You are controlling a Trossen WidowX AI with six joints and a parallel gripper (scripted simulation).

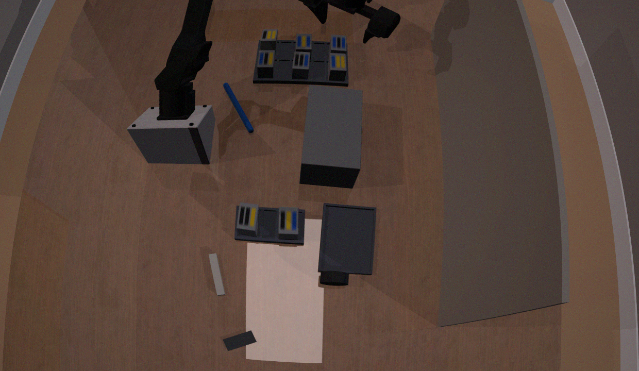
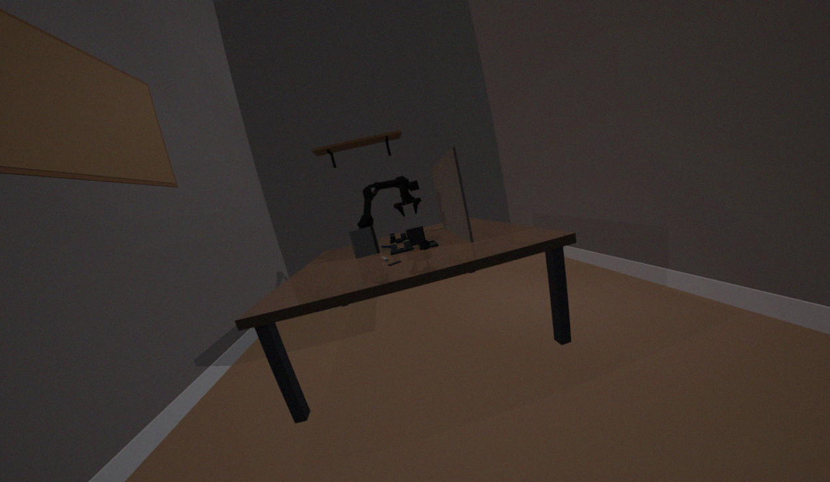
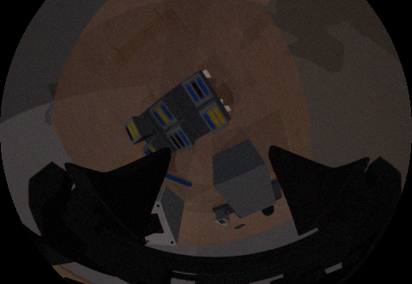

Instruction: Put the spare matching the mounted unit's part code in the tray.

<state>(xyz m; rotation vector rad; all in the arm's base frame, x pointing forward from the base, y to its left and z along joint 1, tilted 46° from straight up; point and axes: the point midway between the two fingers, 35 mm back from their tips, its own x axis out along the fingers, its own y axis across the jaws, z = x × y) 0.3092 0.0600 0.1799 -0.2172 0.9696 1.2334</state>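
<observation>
Right now my gripper tip is 120 mm above the grey spare, 80 mm past it and 50 mm to the right of it. Also, from my gripper tip: grey panel (230 mm ahead, 190 mm to the right, 60 mm above); tall grey box (170 mm to the right, 110 mm below, 10 mm behind); blue pen (200 mm behind, 160 mm below, 100 mm to the right).
</observation>
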